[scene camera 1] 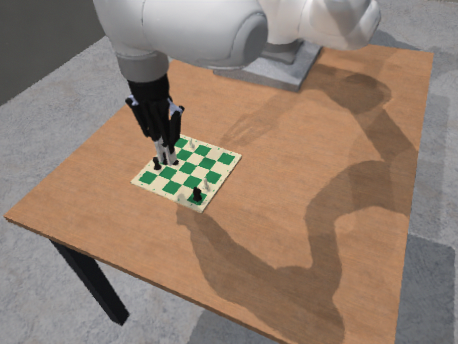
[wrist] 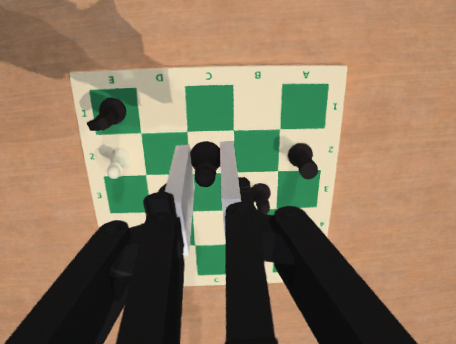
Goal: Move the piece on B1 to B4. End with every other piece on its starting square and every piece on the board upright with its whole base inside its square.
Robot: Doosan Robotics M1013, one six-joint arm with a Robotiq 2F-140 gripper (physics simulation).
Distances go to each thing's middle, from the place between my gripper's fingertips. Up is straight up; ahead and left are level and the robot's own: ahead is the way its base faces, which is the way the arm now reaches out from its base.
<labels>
I see the chessboard (scene camera 1: 176, 183) 9 cm below my hand, 7 cm behind it and 1 cm to the left of it. The rest, counted from my hand: larger black piece (wrist: 300, 155) 7 cm to the right, 7 cm below, 4 cm behind.
</labels>
